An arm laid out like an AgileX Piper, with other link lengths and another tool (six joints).
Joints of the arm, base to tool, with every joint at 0 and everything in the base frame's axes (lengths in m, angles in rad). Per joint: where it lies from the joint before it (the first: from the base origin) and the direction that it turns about. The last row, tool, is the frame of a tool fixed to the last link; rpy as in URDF.
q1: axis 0 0 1 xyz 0 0 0.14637
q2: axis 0 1 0 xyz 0 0 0
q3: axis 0 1 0 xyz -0.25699 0 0.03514
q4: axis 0.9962 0 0.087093 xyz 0.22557 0 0.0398
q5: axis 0 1 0 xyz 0 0 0
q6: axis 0.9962 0 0.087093 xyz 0.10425 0 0.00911
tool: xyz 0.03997 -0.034 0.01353 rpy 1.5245 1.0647 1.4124
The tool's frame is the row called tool.
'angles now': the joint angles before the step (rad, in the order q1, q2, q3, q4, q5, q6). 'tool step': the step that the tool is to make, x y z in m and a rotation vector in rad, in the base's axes. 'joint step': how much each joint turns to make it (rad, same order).
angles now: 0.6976, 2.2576, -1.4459, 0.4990, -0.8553, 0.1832
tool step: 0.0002, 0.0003, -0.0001, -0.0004, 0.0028, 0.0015
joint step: -0.0002, -0.0001, -0.0016, -0.0001, 0.0047, 0.0001
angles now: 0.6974, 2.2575, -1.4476, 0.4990, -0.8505, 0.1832
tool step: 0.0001, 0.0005, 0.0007, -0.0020, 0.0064, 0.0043
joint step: -0.0006, -0.0038, -0.0015, -0.0006, 0.0126, -0.0010
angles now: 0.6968, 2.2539, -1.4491, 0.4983, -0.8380, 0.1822
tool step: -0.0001, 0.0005, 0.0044, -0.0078, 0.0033, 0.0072
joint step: -0.0012, -0.0126, -0.0017, -0.0019, 0.0210, -0.0095
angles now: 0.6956, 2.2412, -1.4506, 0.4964, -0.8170, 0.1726
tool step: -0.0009, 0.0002, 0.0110, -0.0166, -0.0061, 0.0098
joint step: -0.0012, -0.0275, -0.0006, -0.0025, 0.0290, -0.0250
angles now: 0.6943, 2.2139, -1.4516, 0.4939, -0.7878, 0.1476
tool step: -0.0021, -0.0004, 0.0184, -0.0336, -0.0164, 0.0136
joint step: -0.0018, -0.0447, 0.0001, -0.0029, 0.0425, -0.0490
